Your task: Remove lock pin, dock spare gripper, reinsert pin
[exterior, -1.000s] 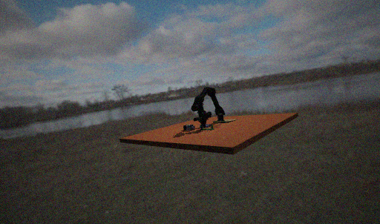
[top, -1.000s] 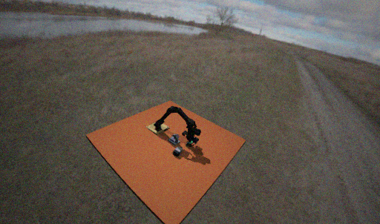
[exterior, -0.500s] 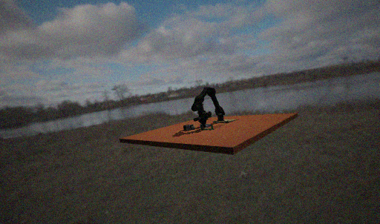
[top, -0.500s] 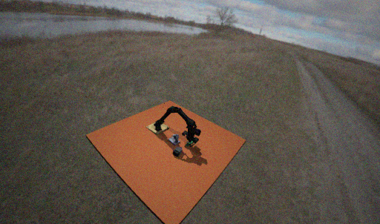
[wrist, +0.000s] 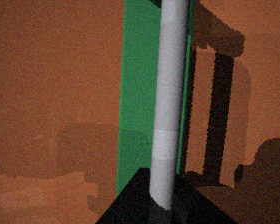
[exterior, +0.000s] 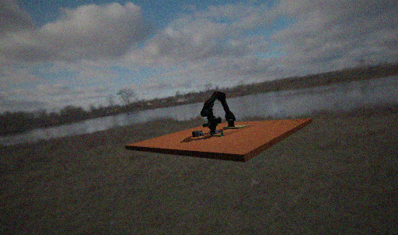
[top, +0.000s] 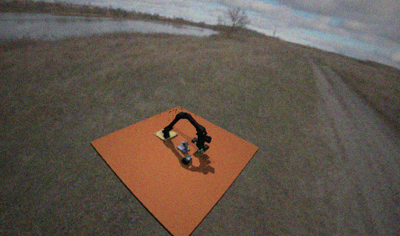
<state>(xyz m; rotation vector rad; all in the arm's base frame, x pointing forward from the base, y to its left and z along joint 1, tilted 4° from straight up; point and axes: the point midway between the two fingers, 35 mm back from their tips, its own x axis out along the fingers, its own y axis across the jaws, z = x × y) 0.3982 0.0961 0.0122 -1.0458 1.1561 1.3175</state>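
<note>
Right now my gripper tip is 20 mm to the right of the green cradle. The rest, counted from my gripper tip: spare gripper: 190 mm to the right; mount: 130 mm behind, 100 mm to the right, 30 mm above.
</note>
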